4 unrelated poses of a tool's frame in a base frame.
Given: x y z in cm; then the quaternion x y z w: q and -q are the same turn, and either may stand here.
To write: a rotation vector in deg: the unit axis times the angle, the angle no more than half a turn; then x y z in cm. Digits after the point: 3 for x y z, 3 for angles.
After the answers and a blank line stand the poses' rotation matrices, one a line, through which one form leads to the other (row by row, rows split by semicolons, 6 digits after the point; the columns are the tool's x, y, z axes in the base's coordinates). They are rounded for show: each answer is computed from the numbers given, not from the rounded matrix.
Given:
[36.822, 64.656, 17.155, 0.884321, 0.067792, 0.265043, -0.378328]
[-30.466, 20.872, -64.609, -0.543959, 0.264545, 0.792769, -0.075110]
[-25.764, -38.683, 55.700, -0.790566, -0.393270, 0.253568, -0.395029]
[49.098, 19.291, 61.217, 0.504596, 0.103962, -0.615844, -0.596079]
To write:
[-129.485, -9.926, -38.808, 36.822, 64.656, 17.155]
[93.490, -45.467, -136.254, -30.466, 20.872, -64.609]
[114.854, 57.134, -36.838, -25.764, -38.683, 55.700]
[-67.131, -13.831, 81.932, 49.098, 19.291, 61.217]

0.850313 0.320446 0.417471; -0.080647 -0.704544 0.705063; 0.520062 -0.633192 -0.573240
-0.396934 -0.168714 -0.902208; -0.406893 -0.848749 0.337733; -0.822728 0.501160 0.268249
0.562084 0.822145 -0.090218; 0.421478 -0.378582 -0.824034; -0.711630 0.425151 -0.559311
0.219856 -0.629266 -0.745445; 0.839102 -0.267763 0.473510; -0.497566 -0.729607 0.469149

